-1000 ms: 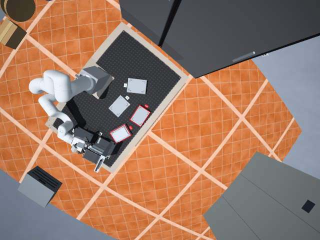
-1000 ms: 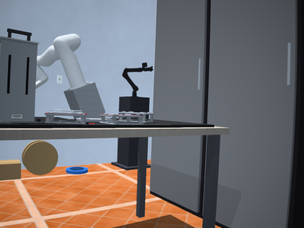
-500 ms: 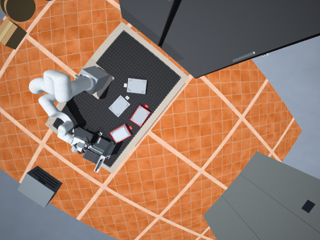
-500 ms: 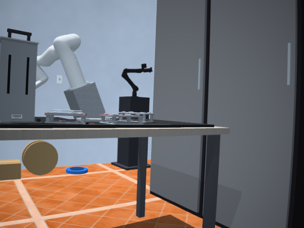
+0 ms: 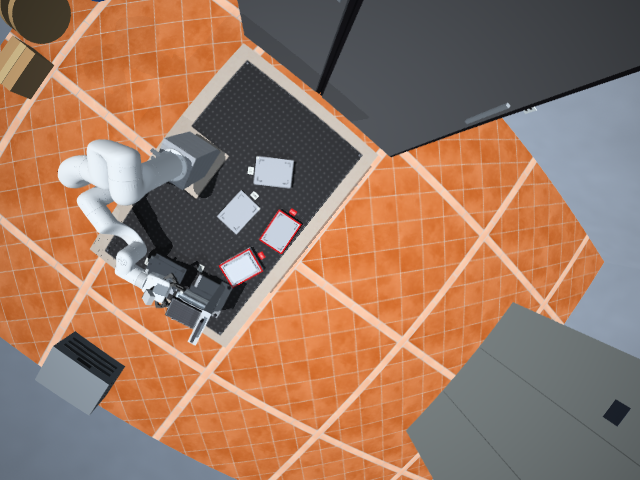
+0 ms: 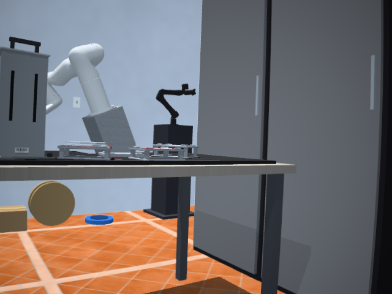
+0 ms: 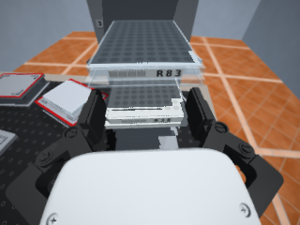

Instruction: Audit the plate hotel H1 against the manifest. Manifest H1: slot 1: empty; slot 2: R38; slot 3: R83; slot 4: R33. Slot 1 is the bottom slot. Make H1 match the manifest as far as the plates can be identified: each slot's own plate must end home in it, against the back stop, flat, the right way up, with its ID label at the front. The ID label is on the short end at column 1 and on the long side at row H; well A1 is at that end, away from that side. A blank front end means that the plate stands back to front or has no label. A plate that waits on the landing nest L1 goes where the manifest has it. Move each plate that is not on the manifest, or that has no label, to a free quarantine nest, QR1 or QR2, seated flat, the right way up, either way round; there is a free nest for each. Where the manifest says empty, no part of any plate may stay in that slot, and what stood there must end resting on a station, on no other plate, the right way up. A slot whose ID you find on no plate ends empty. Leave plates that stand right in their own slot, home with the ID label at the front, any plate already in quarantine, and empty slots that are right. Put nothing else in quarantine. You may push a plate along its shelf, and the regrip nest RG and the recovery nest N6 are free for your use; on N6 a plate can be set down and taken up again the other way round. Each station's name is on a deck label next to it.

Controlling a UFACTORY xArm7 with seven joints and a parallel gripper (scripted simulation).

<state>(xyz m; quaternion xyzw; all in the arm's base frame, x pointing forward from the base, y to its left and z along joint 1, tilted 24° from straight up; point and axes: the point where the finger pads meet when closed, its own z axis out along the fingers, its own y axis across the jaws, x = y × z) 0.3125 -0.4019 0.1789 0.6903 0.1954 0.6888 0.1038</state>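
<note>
Now: the white well plate 5 cm ahead of my hand, 2 cm below it and 1 cm to the left of it. Round my hand: RG label: 24 cm behind, 18 cm below, 3 cm to the right; then plate labelled R83: 5 cm ahead, 4 cm above, 1 cm to the left; then black well plate: 9 cm above, 5 cm ahead, 1 cm to the left.
</note>
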